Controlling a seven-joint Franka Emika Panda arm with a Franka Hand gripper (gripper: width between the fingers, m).
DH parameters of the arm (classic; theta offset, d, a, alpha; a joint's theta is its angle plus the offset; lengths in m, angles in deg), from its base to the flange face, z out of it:
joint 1: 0 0.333 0 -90
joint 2: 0 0 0 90
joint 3: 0 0.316 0.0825 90
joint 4: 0 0 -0.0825 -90
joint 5: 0 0.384 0 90
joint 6: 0 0 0.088 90
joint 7: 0 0.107 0 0
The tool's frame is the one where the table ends.
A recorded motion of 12 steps. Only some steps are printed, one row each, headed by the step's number.
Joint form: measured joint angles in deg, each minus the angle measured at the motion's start. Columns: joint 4, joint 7, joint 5, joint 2, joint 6, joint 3, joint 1.
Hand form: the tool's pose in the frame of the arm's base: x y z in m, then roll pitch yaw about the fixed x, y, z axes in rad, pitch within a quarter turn. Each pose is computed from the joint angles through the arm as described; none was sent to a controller.
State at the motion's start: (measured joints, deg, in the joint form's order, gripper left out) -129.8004 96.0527 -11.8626 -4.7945 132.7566 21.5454 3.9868
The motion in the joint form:
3: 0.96 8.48 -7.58 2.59 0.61 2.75 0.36
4: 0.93 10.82 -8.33 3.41 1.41 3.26 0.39
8: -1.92 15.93 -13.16 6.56 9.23 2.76 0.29
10: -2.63 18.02 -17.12 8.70 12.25 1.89 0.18
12: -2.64 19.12 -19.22 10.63 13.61 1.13 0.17
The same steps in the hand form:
3: 0.4661 0.2489 0.3921 -2.9892 -0.2553 -1.1231
4: 0.4654 0.2543 0.3863 -2.9793 -0.2508 -1.1434
8: 0.4650 0.2546 0.3503 -2.9295 -0.2391 -1.1565
10: 0.4682 0.2502 0.3315 -2.9179 -0.2490 -1.1461
12: 0.4718 0.2464 0.3169 -2.9232 -0.2495 -1.1422

